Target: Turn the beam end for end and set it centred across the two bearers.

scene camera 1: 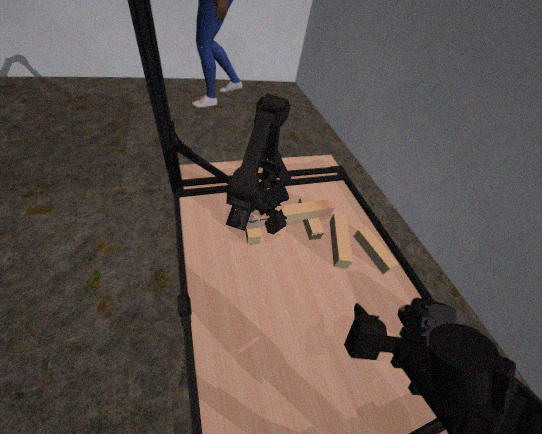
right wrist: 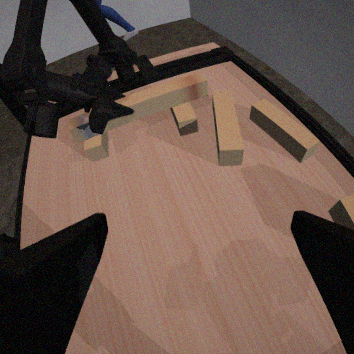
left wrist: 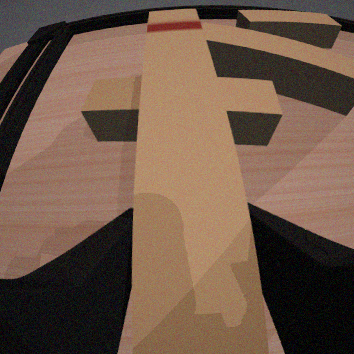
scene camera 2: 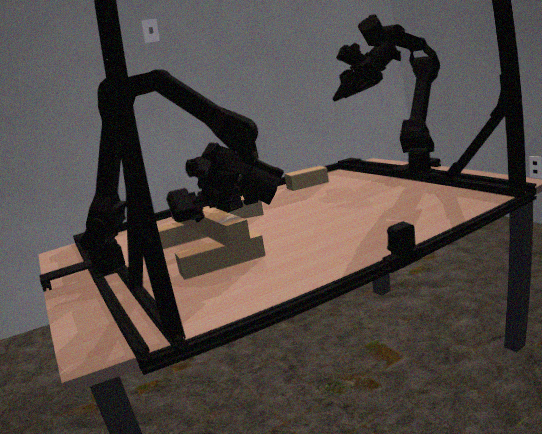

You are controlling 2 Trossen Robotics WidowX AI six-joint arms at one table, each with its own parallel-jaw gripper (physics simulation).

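Places are measured from the left arm's base along level axes (x ahead, y right, z down), in millimetres.
Pixels of known places: left gripper, between the fingertips: [scene camera 1: 283, 213] [right wrist: 130, 105] [left wrist: 188, 214]; right gripper, between the fingertips: [scene camera 1: 377, 308] [right wrist: 201, 222] [scene camera 2: 338, 98]; left arm's base, origin of its link: [scene camera 1: 268, 178] [right wrist: 127, 79] [scene camera 2: 108, 269]; right arm's base, origin of its link: [scene camera 2: 420, 171].
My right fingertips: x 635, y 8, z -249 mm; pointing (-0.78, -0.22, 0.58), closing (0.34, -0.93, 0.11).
For each thing: its top centre in the pictures, then the offset to it from my right fingertips.
- wooden beam, centre of its top: [left wrist: 186, 159] [scene camera 2: 202, 209] [right wrist: 136, 97] [scene camera 1: 289, 209] dz +181, dx -402, dy -6 mm
- far bearer, centre of its top: [left wrist: 179, 90] [scene camera 2: 190, 220] [right wrist: 178, 99] [scene camera 1: 311, 213] dz +225, dx -402, dy -105 mm
- loose block, centre of its top: [scene camera 2: 305, 170] dz +221, dx +47, dy -276 mm
The wooden beam [scene camera 1: 307, 212] [scene camera 2: 231, 221] [left wrist: 175, 125] [right wrist: 162, 99] lies over both bearers; I cannot tell whether it touches them. Its red-banded end is past the far bearer [scene camera 1: 314, 229] [left wrist: 251, 94] [right wrist: 186, 120]. A bluish band shows near its other end in the right wrist view, by the near bearer [scene camera 1: 254, 236] [scene camera 2: 212, 257] [right wrist: 96, 148]. My left gripper [scene camera 1: 282, 208] [scene camera 2: 211, 209] [left wrist: 188, 214] is shut on the beam, one finger along each side. My right gripper [scene camera 2: 342, 91] [right wrist: 201, 222] is open and empty, raised well away from the beam.
Two loose wooden blocks [scene camera 1: 341, 242] [scene camera 1: 376, 251] lie right of the far bearer in scene camera 1. Another loose block [scene camera 2: 306, 178] [right wrist: 345, 210] lies near the table's far edge in scene camera 2. A black frame rail [scene camera 2: 300, 303] edges the table.
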